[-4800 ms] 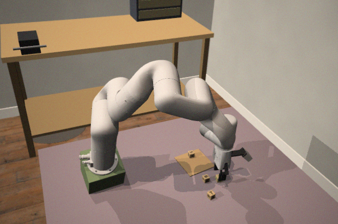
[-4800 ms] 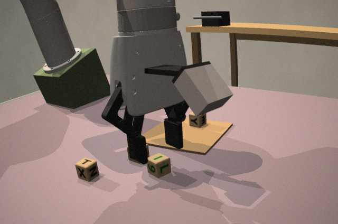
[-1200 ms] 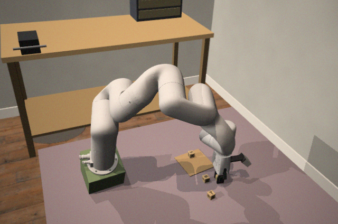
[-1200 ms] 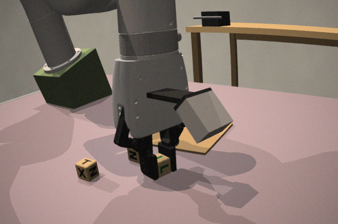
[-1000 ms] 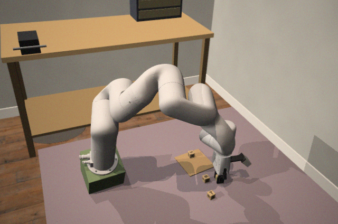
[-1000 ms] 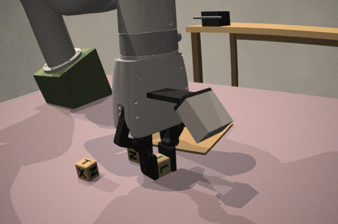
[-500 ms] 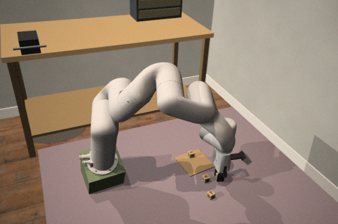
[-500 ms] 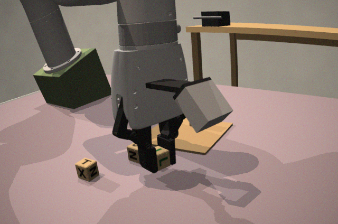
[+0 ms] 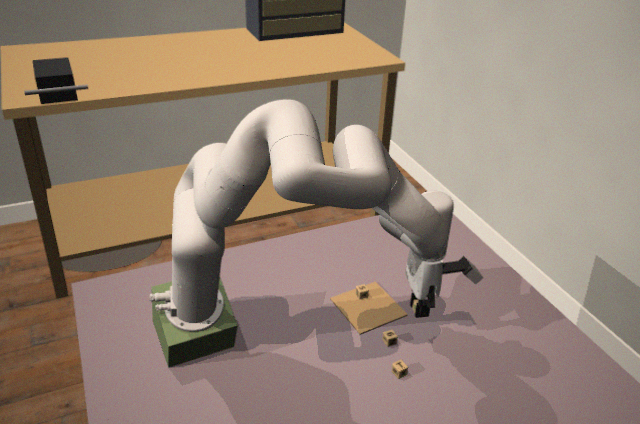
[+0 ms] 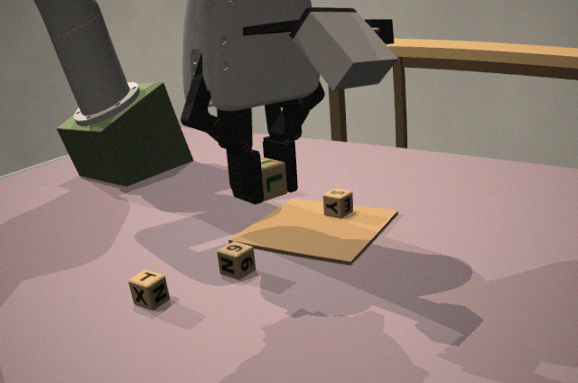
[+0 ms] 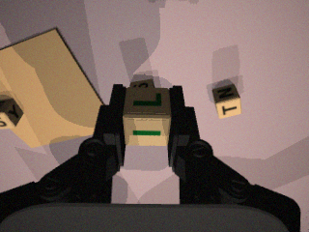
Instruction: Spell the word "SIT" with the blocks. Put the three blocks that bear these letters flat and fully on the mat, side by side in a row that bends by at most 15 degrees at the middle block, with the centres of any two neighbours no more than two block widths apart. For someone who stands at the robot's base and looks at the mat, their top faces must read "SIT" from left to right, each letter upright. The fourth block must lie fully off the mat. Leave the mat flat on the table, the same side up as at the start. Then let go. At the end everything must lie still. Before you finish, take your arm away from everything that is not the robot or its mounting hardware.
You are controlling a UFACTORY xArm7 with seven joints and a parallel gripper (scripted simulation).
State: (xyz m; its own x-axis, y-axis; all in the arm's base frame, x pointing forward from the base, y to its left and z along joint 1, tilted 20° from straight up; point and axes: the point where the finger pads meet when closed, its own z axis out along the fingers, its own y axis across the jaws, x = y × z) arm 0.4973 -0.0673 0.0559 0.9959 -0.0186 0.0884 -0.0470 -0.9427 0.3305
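My gripper is now 13 cm to the right of the tan mat, 11 cm above it and 7 cm past it. Round my hand: wooden block: 10 cm below, 9 cm to the right, 7 cm behind.
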